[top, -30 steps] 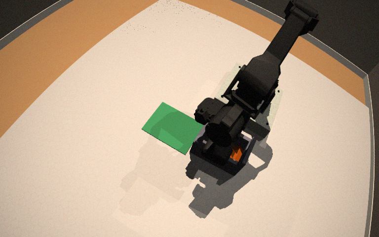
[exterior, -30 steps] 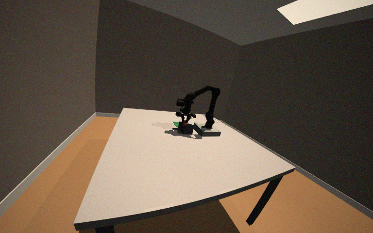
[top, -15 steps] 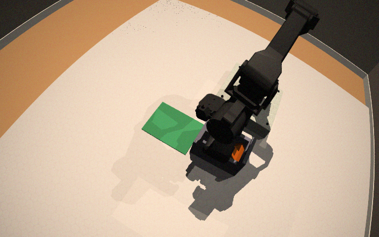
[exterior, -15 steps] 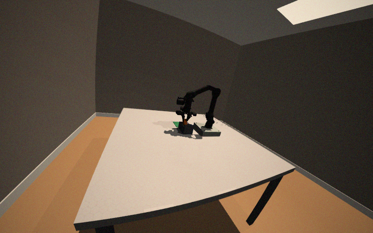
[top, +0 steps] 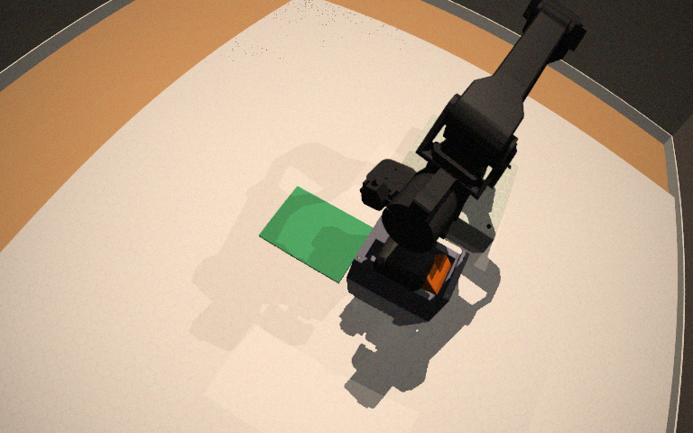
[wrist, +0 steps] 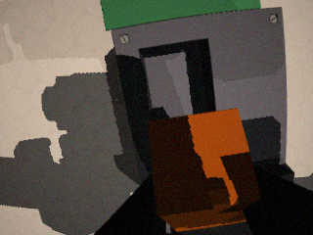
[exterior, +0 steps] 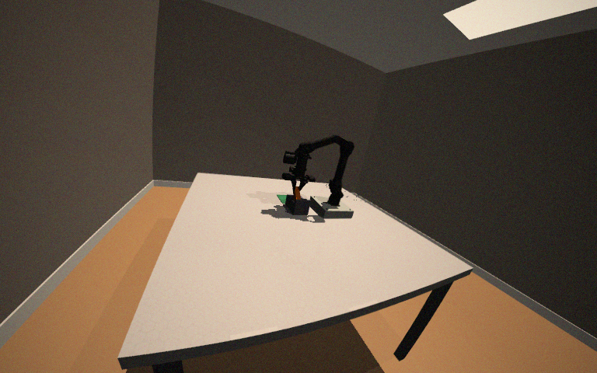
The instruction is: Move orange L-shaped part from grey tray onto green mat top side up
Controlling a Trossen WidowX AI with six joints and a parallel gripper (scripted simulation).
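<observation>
The green mat lies 14 cm to the right of my gripper tip and 12 cm below it. Round my gripper tip: orange L-shaped part (3 cm to the left, 3 cm below, 2 cm behind).
</observation>
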